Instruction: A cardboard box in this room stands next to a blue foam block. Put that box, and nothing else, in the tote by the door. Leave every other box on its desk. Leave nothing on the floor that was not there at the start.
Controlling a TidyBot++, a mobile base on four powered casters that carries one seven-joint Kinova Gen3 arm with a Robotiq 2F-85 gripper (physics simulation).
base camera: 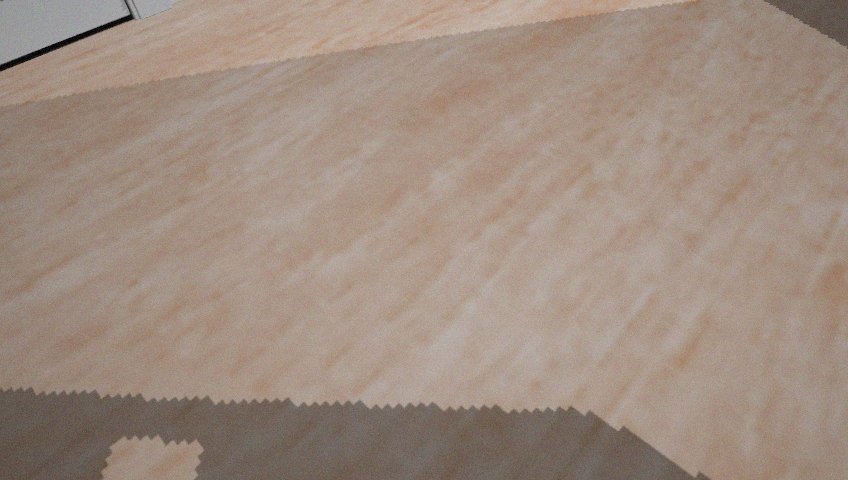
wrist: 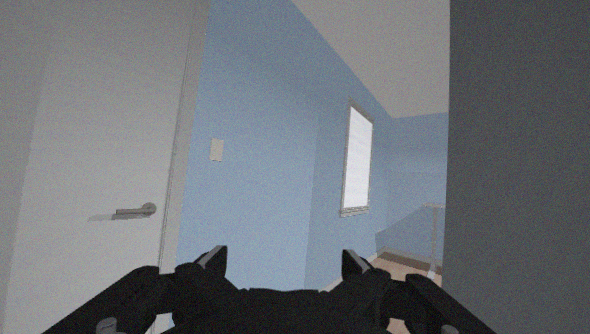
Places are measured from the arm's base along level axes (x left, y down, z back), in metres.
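Pixels of known places: gripper, between the fingertips: (wrist: 284, 260).
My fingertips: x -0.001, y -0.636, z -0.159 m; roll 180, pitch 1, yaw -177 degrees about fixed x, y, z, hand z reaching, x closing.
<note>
Behind a point stands the place of what it marks.
My gripper (wrist: 284, 260) @[x -0.001, y -0.636, z -0.159 m] is open at the bottom of the wrist view, with nothing between its fingers. The door (wrist: 100, 150) @[x 0.681, y -0.739, z -0.710 m] stands at the left of the wrist view, with a lever handle on its right side. Its lower edge appears to show at the top left of the base camera view. The tote, the cardboard box and the blue foam block do not show in either view.
A tall dark grey panel (wrist: 520, 150) @[x -0.704, y -0.854, z -0.589 m] fills the right side of the wrist view. A blue wall (wrist: 255, 150) @[x 0.235, y -0.866, z -1.263 m] with a light switch (wrist: 216, 149) @[x 0.401, y -0.824, z -1.058 m] and a window (wrist: 357, 159) @[x -0.804, y -1.040, z -2.477 m] runs between door and panel. Wooden floor (base camera: 416, 237) @[x 0.032, y 0.397, z -0.414 m] with shadows spans the base camera view.
</note>
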